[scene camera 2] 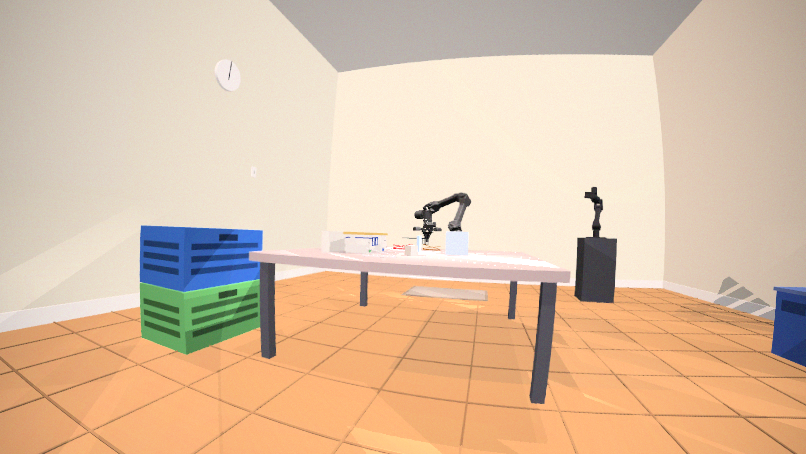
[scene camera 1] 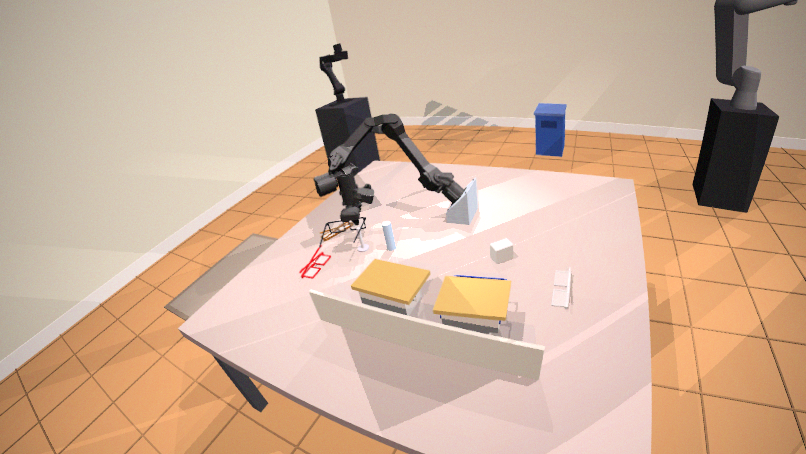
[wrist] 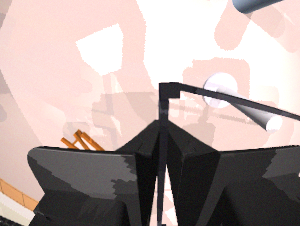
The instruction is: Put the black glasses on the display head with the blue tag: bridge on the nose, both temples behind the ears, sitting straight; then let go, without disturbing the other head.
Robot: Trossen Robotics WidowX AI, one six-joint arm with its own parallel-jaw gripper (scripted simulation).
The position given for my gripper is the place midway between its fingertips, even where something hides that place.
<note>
I see my gripper (scene camera 1: pixel 357 224) and a round stand (wrist: pixel 268 121).
My gripper shows as well in the wrist view (wrist: pixel 161 125).
</note>
